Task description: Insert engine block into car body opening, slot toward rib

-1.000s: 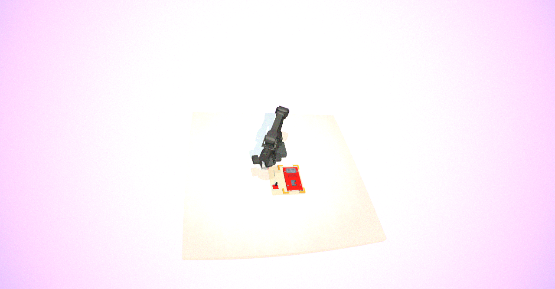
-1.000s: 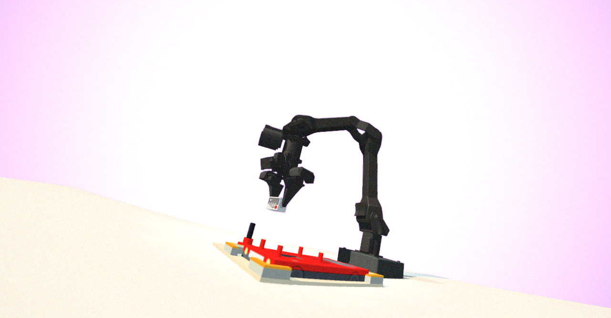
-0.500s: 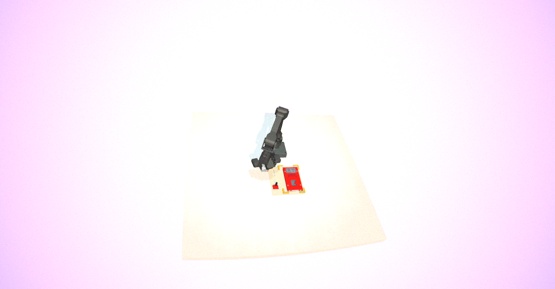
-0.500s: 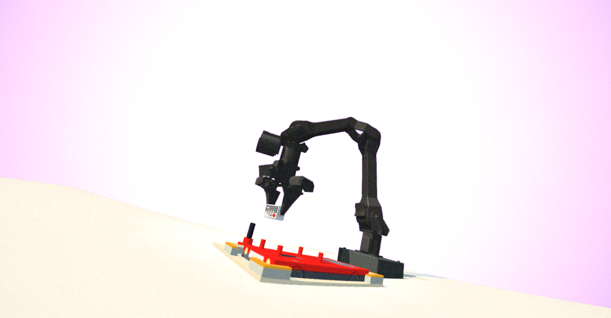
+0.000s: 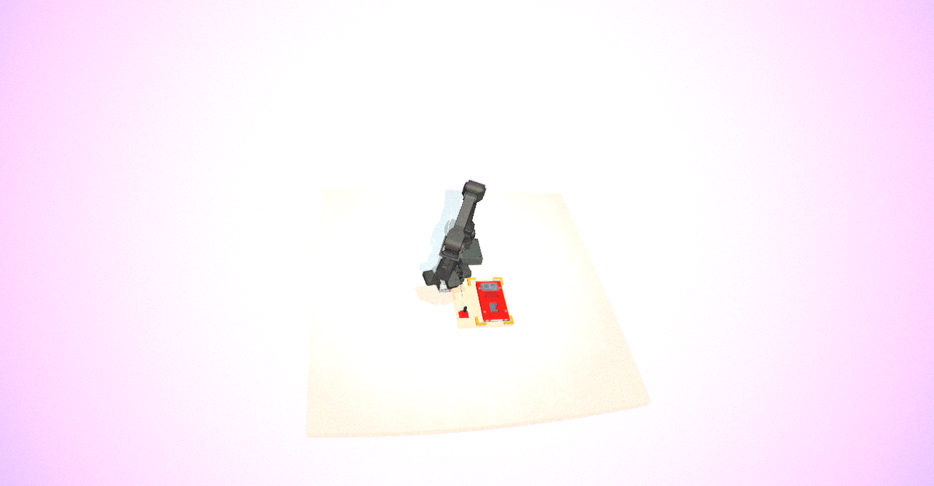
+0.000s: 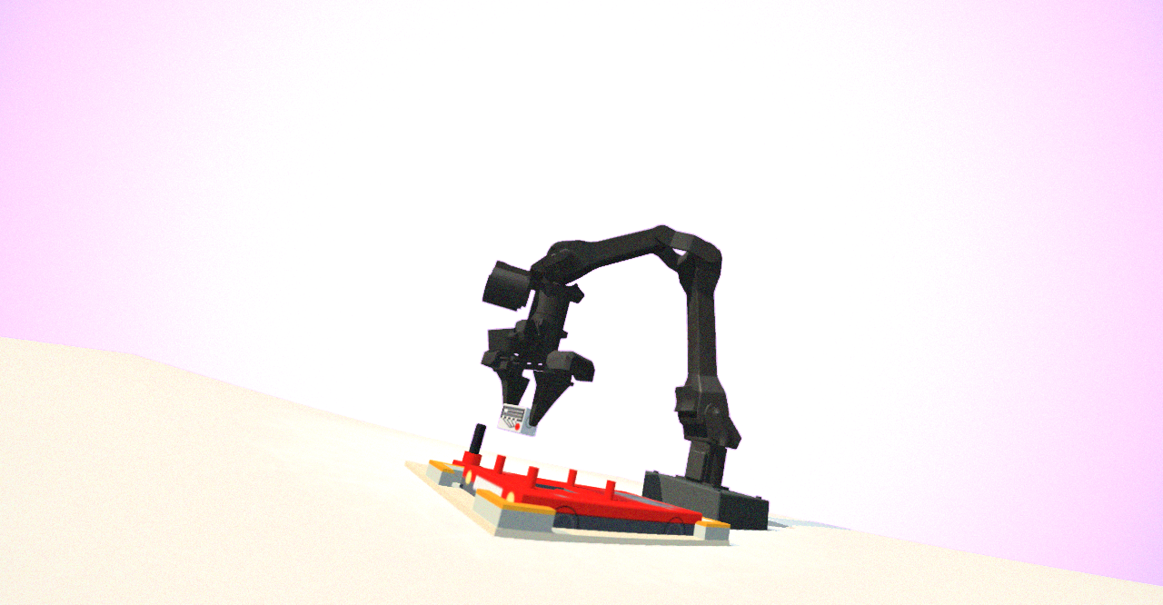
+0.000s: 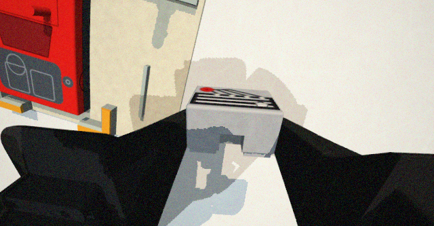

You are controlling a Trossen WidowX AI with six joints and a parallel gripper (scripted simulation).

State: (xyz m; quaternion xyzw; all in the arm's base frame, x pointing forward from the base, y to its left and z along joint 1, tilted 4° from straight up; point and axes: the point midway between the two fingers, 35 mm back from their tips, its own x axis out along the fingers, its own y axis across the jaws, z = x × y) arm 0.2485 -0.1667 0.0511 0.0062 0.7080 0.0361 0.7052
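My gripper tip is now 100 mm short of the black peg, 50 mm to the right of it and 40 mm above it. The rest, counted from my gripper tip: engine block 10 mm above; beige base plate 60 mm ahead, 160 mm to the left, 60 mm below.
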